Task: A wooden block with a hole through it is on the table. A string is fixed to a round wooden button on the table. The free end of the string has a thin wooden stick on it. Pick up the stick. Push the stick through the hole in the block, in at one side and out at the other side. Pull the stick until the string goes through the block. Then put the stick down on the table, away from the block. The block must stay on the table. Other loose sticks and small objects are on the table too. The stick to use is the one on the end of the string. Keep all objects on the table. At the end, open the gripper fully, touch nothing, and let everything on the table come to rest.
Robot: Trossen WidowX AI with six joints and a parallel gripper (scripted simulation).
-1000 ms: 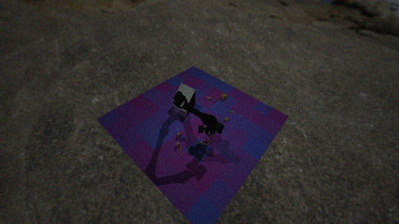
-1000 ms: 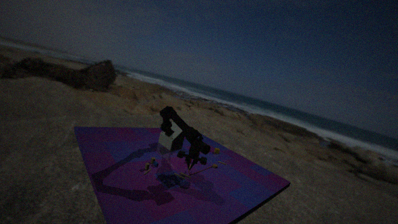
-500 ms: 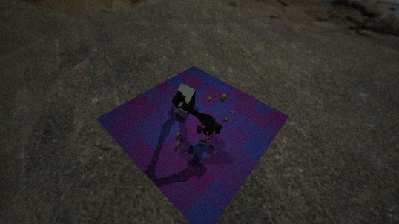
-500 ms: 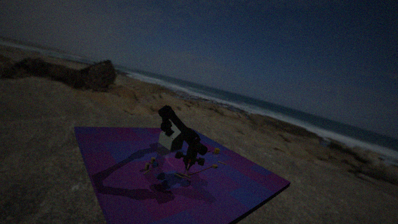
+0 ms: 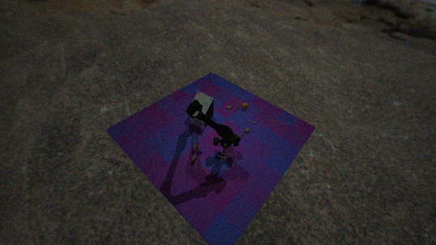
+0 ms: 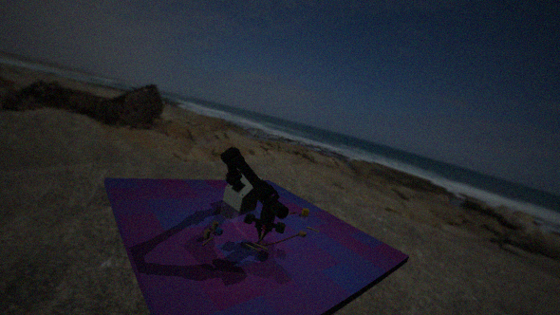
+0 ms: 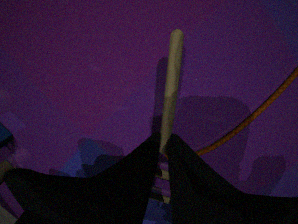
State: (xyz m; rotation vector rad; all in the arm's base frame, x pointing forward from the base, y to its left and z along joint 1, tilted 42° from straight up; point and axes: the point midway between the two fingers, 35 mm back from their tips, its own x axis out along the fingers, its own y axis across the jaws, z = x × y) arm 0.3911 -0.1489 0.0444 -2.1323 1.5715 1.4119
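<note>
Now: gripper tip 13 cm to the right of the red block and 10 cm past it. From my gripper tip the other things lie so: yellow cube: 53 cm to the left, 14 cm behind, 1 cm above; blue piece: 14 cm to the right, 14 cm behind; round button: 28 cm to the left, 4 cm ahead.
</note>
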